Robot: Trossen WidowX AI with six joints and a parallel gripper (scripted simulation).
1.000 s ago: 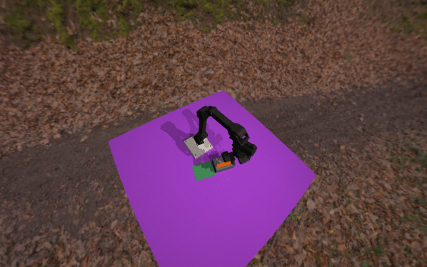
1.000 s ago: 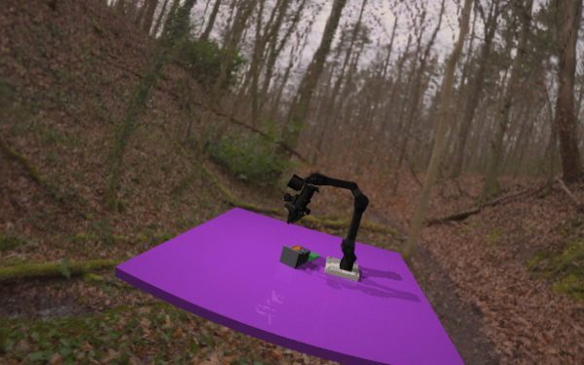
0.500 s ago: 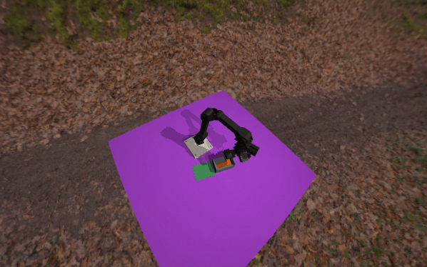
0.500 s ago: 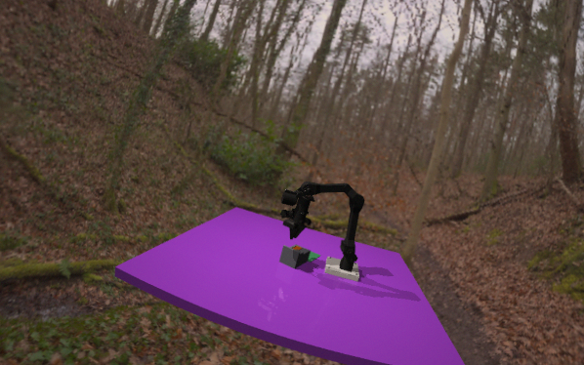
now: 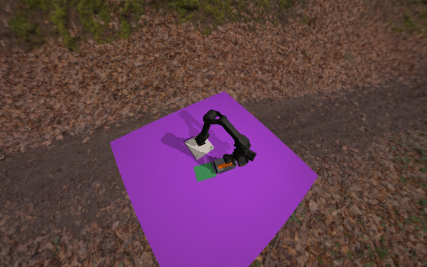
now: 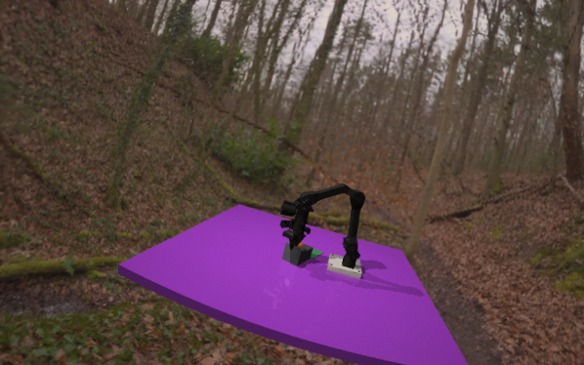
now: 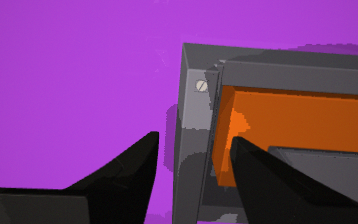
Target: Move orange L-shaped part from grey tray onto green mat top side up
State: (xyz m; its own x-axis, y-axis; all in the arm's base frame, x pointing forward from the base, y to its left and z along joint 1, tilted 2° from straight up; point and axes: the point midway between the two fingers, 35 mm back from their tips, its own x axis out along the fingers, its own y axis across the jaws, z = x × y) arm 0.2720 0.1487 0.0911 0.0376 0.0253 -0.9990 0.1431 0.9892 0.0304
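My gripper tip is 1 cm past the orange L-shaped part, 6 cm to the left of it and 2 cm above it. The rest, counted from my gripper tip: green mat: 4 cm behind, 22 cm to the right, 9 cm below.
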